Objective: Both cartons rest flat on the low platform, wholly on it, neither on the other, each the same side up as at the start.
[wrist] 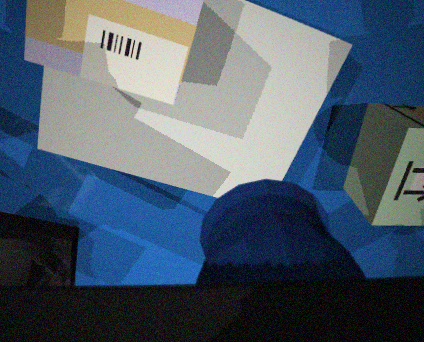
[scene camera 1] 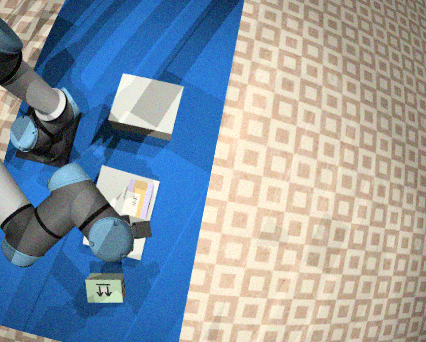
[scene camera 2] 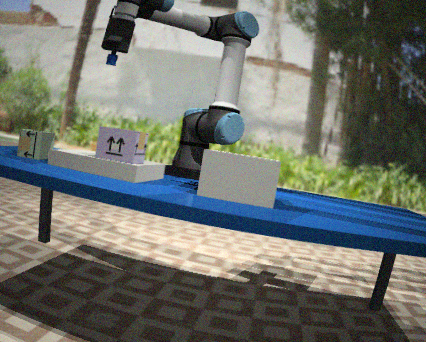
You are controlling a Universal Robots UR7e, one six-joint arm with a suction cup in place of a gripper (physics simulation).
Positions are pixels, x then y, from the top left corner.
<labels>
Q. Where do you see a low platform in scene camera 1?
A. At 112,183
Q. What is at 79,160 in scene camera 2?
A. A low platform.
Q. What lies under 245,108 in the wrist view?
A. A low platform.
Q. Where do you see my suction cup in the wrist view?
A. At 267,230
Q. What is my suction cup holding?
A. Nothing.
</labels>
